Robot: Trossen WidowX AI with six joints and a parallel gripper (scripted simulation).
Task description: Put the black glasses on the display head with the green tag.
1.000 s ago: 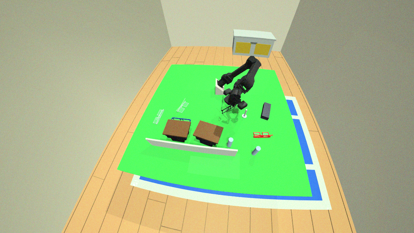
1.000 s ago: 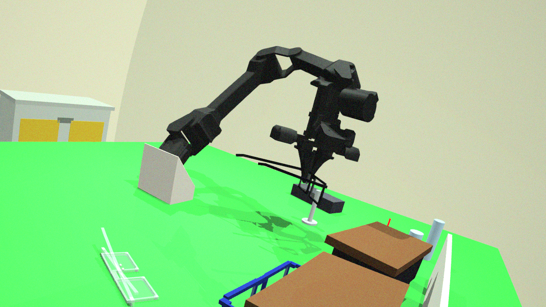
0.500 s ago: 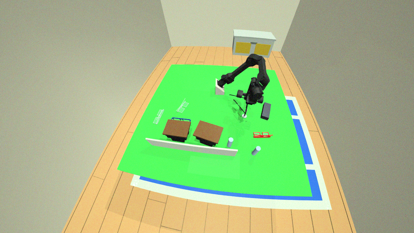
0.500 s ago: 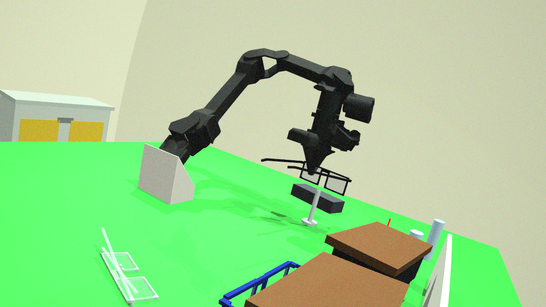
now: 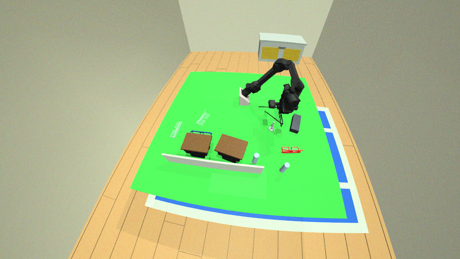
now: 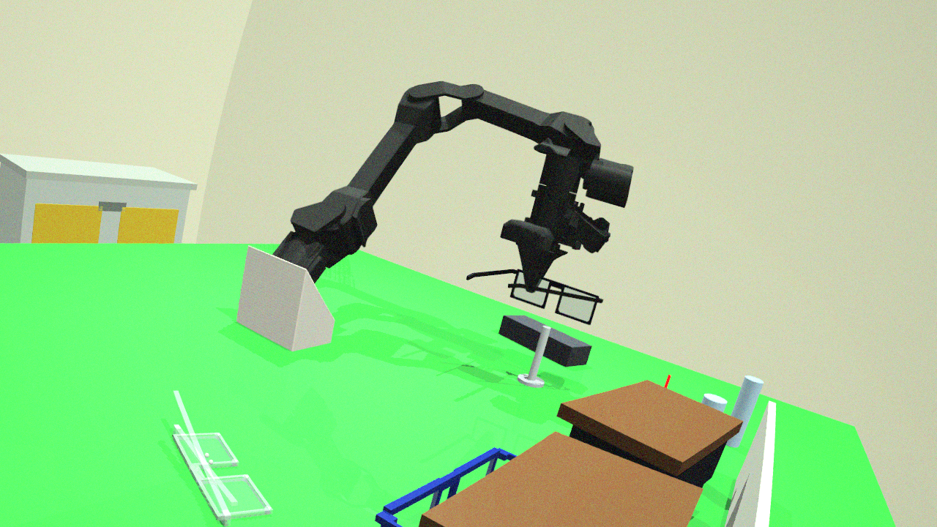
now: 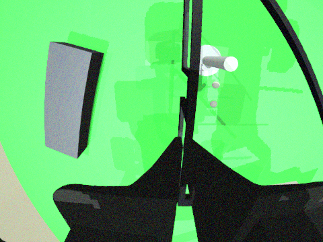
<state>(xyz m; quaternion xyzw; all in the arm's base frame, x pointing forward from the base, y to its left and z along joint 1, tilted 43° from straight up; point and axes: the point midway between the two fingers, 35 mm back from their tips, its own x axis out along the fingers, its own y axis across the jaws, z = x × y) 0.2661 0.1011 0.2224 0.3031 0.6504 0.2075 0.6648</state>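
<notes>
Now: the white peg 50 mm ahead of my gripper tip, 40 mm to the right of it and 90 mm below it. From my gripper tip the other things lie so: low white wall 320 mm ahead, 460 mm to the right, 60 mm below; dark block 10 mm ahead, 150 mm to the left, 100 mm below.
</notes>
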